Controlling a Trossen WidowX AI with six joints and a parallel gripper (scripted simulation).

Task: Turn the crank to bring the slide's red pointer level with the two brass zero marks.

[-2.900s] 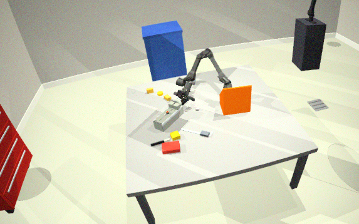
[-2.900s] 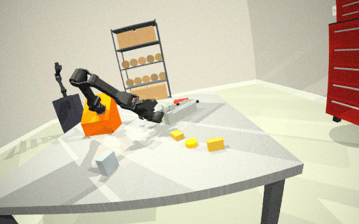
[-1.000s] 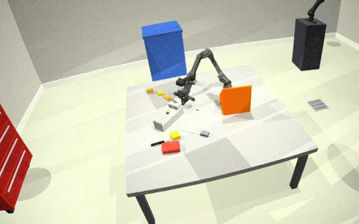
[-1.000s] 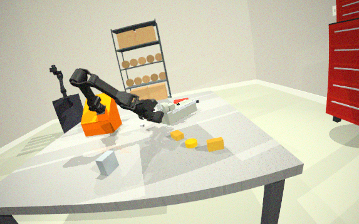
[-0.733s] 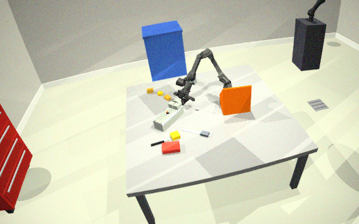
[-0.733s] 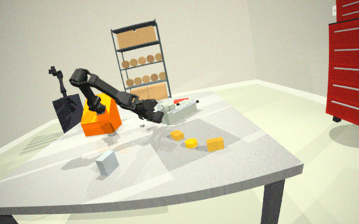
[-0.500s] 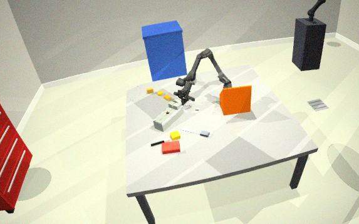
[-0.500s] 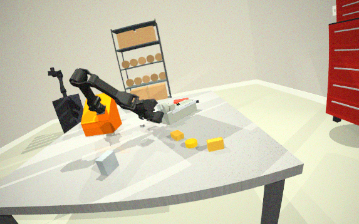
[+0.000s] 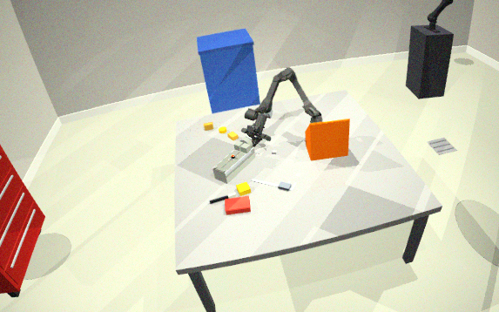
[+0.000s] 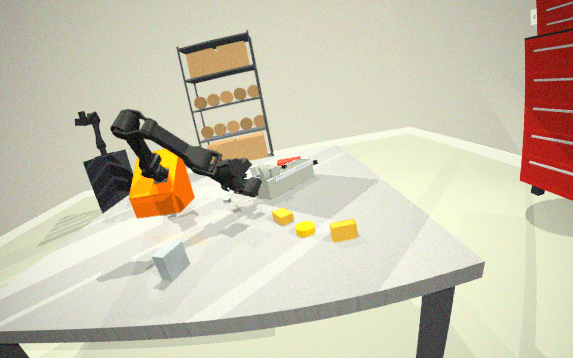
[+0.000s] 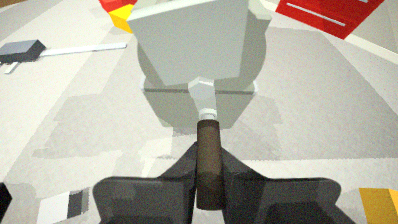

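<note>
My gripper tip is 10 mm past the dark brown crank handle, 10 mm to the left of it and 30 mm below it. Also, from my gripper tip: yellow block (70 mm ahead, 330 mm to the left, 10 mm below); grey cube (150 mm behind, 400 mm to the right, 10 mm above); red pointer (100 mm ahead, 130 mm to the left, 50 mm above).
</note>
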